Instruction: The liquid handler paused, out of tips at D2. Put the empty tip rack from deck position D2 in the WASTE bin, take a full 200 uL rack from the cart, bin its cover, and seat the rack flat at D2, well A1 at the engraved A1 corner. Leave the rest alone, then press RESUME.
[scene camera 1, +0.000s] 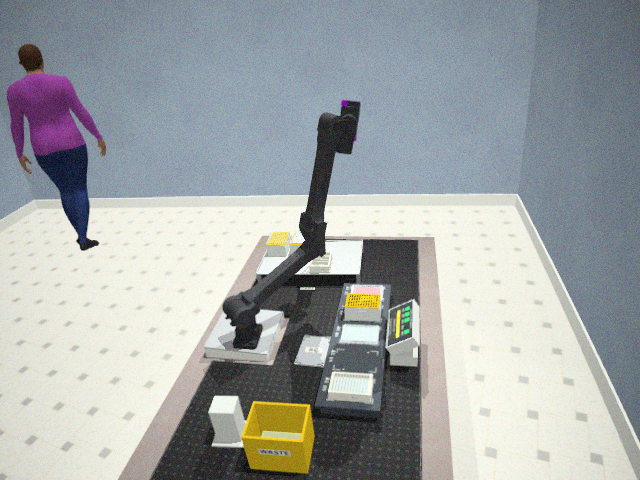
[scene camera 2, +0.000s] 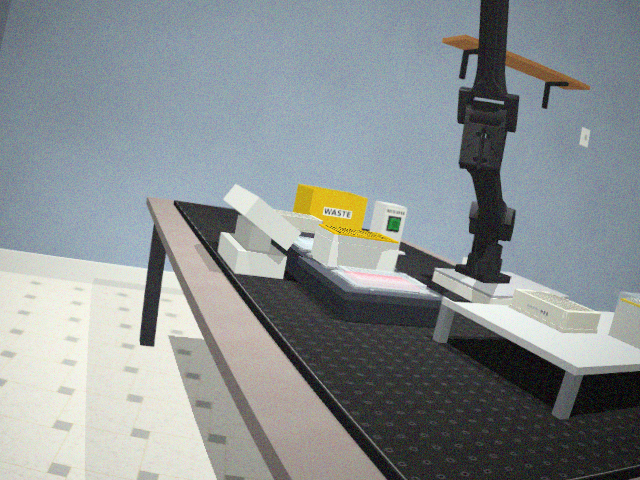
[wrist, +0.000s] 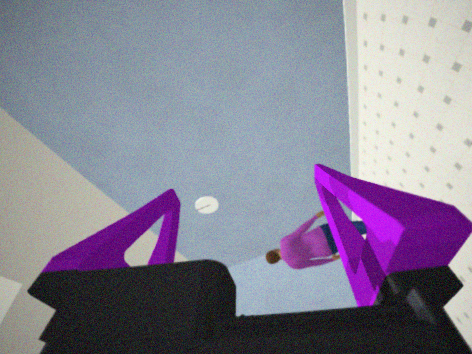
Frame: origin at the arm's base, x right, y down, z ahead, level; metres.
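Where they show: gripper, fingertip midpoint: (wrist: 242, 184); arm's base, link origin: (scene camera 1: 248, 337) (scene camera 2: 481, 276).
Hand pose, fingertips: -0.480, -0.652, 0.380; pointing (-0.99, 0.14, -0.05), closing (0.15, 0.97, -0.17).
Each offset is from my fingertips to the top centre of the thing, as dx, dy, dz. "pt": to the spot under its first point.
My gripper (scene camera 1: 351, 121) (wrist: 242, 184) is open and empty, high above the table. A yellow-topped tip rack @[+0.364, +0.574, +0.036] (scene camera 1: 362, 301) (scene camera 2: 356, 248) stands toward the far end of the dark deck (scene camera 1: 348, 410) (scene camera 2: 330, 302). A deck position (scene camera 1: 355, 358) shows bare corner marks; its label is too small to read. The yellow WASTE bin @[+0.925, +0.547, -0.174] (scene camera 1: 276, 459) (scene camera 2: 330, 204) holds a pale object @[+0.925, +0.651, -0.174] (scene camera 1: 281, 435). On the white cart @[-0.033, +0.616, -0.206] (scene camera 1: 346, 253) (scene camera 2: 563, 351) stand a yellow-topped rack @[-0.104, +0.551, -0.367] (scene camera 1: 278, 244), a second, partly hidden rack @[-0.101, +0.551, -0.259] (scene camera 1: 297, 238) and a cream rack @[+0.036, +0.590, -0.154] (scene camera 1: 320, 263) (scene camera 2: 553, 311). The green RESUME button @[pt +0.836, +0.600, -0.332] (scene camera 2: 393, 223) is on a white box @[+0.874, +0.552, -0.336] (scene camera 1: 226, 419) (scene camera 2: 381, 219).
The deck also carries a cream rack @[+0.735, +0.603, +0.008] (scene camera 1: 350, 386), a pale blue plate @[+0.488, +0.620, +0.027] (scene camera 1: 359, 333) and a pink plate @[+0.240, +0.620, +0.046] (scene camera 1: 367, 290) (scene camera 2: 382, 279). A tilted screen unit (scene camera 1: 403, 322) (scene camera 2: 261, 214) stands beside it. A flat pale plate @[+0.519, +0.668, -0.136] (scene camera 1: 310, 351) lies near my base. A person (scene camera 1: 51, 113) (wrist: 307, 247) stands beyond the table.
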